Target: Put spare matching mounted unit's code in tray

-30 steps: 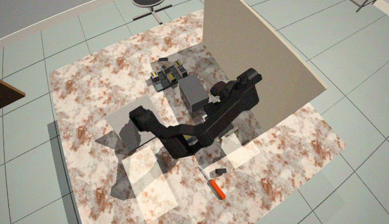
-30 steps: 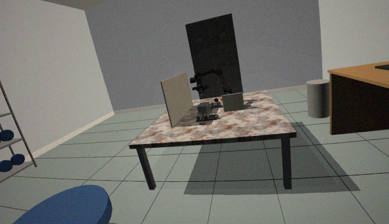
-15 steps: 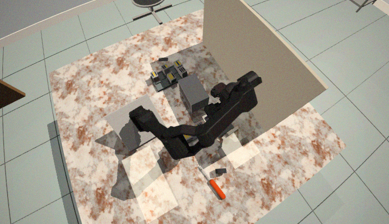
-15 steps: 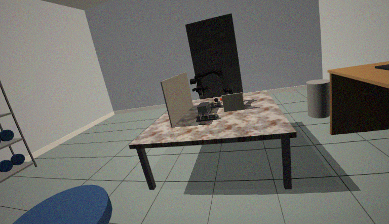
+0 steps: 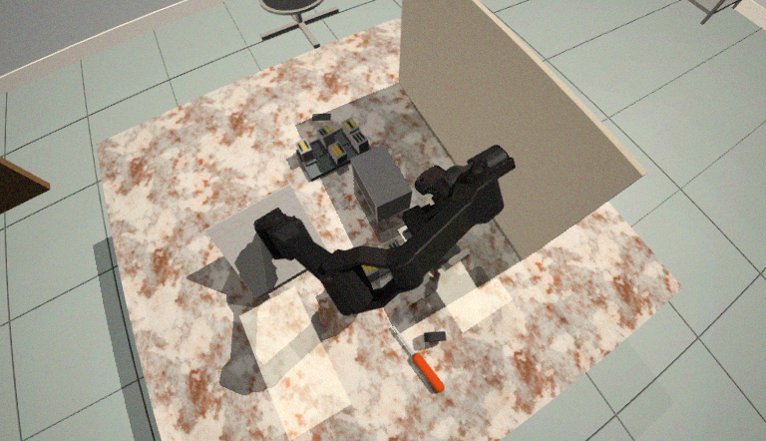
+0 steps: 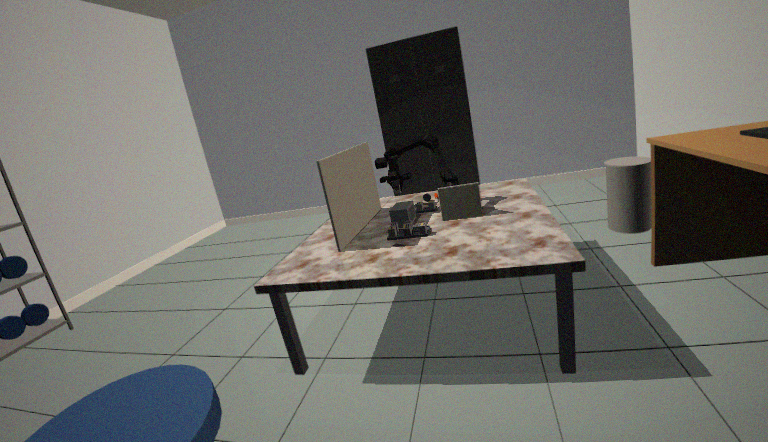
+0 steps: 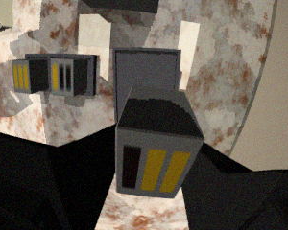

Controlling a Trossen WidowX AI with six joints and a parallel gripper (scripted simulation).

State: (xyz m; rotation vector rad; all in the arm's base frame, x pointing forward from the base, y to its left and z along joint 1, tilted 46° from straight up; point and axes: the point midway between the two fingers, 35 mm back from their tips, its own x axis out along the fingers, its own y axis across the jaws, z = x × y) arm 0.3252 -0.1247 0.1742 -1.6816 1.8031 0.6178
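Now: gripper tip 10 mm past the dark tray and 130 mm above it. Also, from my gripper tip: spare: 30 mm above; grey mounted unit: 30 mm behind, 210 mm to the left, 80 mm below; tall beige panel: 210 mm ahead, 170 mm to the left, 90 mm above.
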